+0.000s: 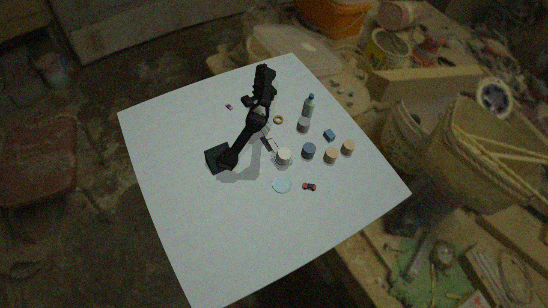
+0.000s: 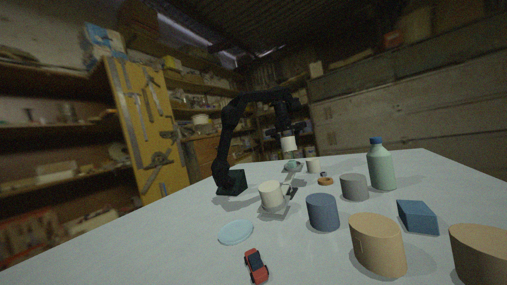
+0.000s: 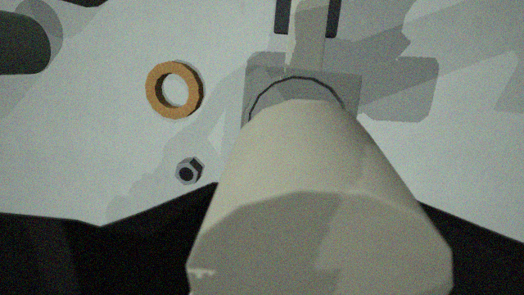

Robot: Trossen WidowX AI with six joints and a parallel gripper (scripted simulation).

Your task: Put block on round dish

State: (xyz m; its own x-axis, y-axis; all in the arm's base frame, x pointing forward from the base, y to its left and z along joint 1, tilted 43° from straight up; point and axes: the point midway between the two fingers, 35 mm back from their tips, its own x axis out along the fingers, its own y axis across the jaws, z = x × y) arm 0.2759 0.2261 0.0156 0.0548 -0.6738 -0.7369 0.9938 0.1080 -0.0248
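Now: the teal block 10 mm to the right of my gripper tip and 80 mm below it. The rest, counted from my gripper tip: grey cylinder: 220 mm ahead, 110 mm to the right, 130 mm below; ring: 130 mm ahead, 10 mm to the right, 160 mm below; blue cylinder: 170 mm ahead, 300 mm to the right, 130 mm below.
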